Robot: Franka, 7 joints.
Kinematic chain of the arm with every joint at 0, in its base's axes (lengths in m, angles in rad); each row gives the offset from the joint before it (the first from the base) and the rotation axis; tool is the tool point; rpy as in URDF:
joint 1: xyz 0 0 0.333 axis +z
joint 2: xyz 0 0 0 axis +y
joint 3: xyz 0 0 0.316 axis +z
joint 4: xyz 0.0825 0 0 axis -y
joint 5: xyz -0.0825 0 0.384 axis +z
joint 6: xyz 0 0 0 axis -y
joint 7: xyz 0.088 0 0 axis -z
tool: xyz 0 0 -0.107 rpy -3.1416 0 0
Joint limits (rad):
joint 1: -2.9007..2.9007
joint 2: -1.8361..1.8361
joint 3: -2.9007..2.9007
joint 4: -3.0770..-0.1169
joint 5: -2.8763..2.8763
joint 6: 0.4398..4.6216
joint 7: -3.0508..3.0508
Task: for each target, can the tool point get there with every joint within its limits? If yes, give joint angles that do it. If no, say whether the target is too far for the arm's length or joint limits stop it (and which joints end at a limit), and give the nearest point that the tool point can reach.
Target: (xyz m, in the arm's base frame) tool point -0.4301 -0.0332 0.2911
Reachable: yes | joints -1.5239 -0.5211 -1.4136 -2.4744 -1.1335 1.7927 1.2315
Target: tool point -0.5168 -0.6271 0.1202
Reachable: yes | joints 1.2513 -1.4970 2.3832 -0.8198 -1.9985 2.2229 -2.5334
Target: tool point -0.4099 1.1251 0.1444
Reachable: no: too far | nearest point -0.2901 0.7962 0.1995 | short by 0.354 m
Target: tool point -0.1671 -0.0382 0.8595
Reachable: yes | joints 2.3326 -0.9370 0.5656 -2.0781 -1.9064 0.8869 1.9386
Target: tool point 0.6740 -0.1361 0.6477
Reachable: yes | joints -0.9219 1.2752 2.0456 -1.3748 0.6114 3.6409 -2.5435
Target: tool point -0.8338 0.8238 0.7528
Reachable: no: too far | nearest point -0.5745 0.5676 0.6223 | short by 0.387 m
